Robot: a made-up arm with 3 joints. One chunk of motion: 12 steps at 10 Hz.
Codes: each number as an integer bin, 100 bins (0 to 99) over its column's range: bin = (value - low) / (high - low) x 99, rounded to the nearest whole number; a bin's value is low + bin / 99 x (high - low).
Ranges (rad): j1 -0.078..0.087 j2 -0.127..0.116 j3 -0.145..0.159
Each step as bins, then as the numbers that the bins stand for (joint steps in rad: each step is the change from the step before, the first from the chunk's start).
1 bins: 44 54 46
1 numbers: -0.00467 0.00555 -0.00375
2 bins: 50 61 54
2 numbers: 0.00533 0.02273 0.02082
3 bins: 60 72 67
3 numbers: 0.02200 0.04973 0.06074
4 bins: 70 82 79
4 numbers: 0.03867 0.07427 0.09759
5 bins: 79 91 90
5 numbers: 0.05367 0.09636 0.13136
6 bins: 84 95 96
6 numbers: 0.06200 0.10618 0.14979
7 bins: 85 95 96
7 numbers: 0.06367 0.10618 0.14979
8 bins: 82 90 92
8 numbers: 0.05867 0.09391 0.13751
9 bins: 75 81 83
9 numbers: 0.04700 0.07182 0.10987
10 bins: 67 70 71
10 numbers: 0.03367 0.04482 0.07302
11 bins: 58 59 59
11 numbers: 0.01867 0.01782 0.03617
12 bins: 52 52 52
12 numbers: 0.00867 0.00064 0.01468
